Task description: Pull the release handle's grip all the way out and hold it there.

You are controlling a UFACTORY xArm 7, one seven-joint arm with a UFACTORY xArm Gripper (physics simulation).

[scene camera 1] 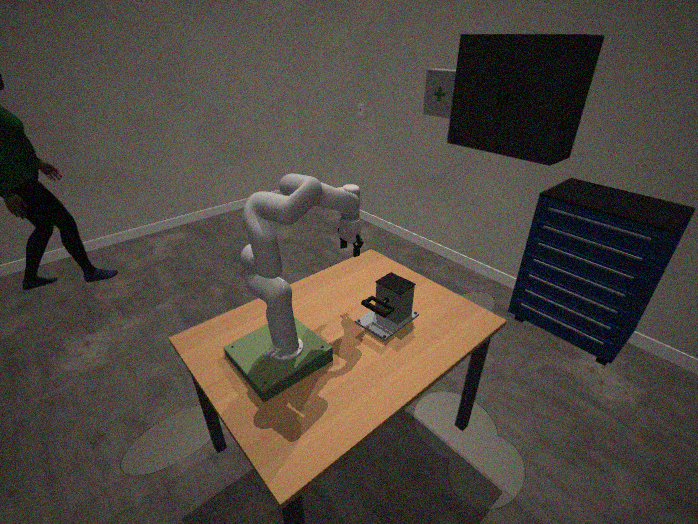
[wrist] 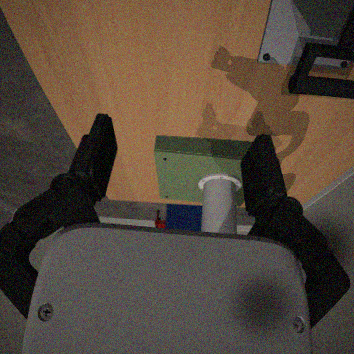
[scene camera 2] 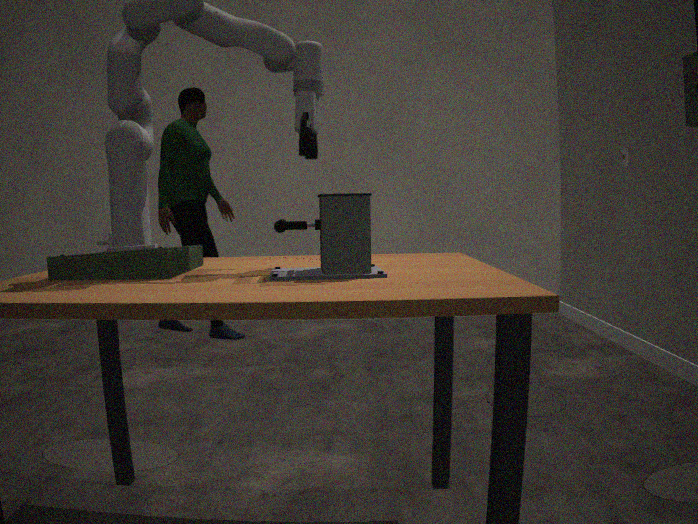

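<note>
The release handle's grip, a black loop (scene camera 1: 374, 309) (scene camera 2: 293, 225) (wrist: 325, 87), sticks out level from the side of a grey box with a dark lid (scene camera 1: 403, 302) (scene camera 2: 345, 234), towards the arm's base. A short stretch of light rod shows between grip and box in scene camera 2. The box stands on a metal plate (scene camera 2: 296, 274) (wrist: 280, 30). My gripper (scene camera 1: 350, 249) (scene camera 2: 307, 156) (wrist: 182, 138) is open and empty, pointing down. It hangs above the height of the box's lid, apart from the grip. In the wrist view the grip lies at the upper right, outside the fingers.
The arm stands on a green block (scene camera 1: 248, 349) (scene camera 2: 124, 263) (wrist: 180, 175) on the wooden table (scene camera 1: 360, 406) (scene camera 2: 439, 287) (wrist: 150, 60). A person in green (scene camera 1: 14, 152) (scene camera 2: 186, 163) is on the floor beyond the table. A blue drawer cabinet (scene camera 1: 592, 276) and a dark wall cabinet (scene camera 1: 524, 95) are at the right.
</note>
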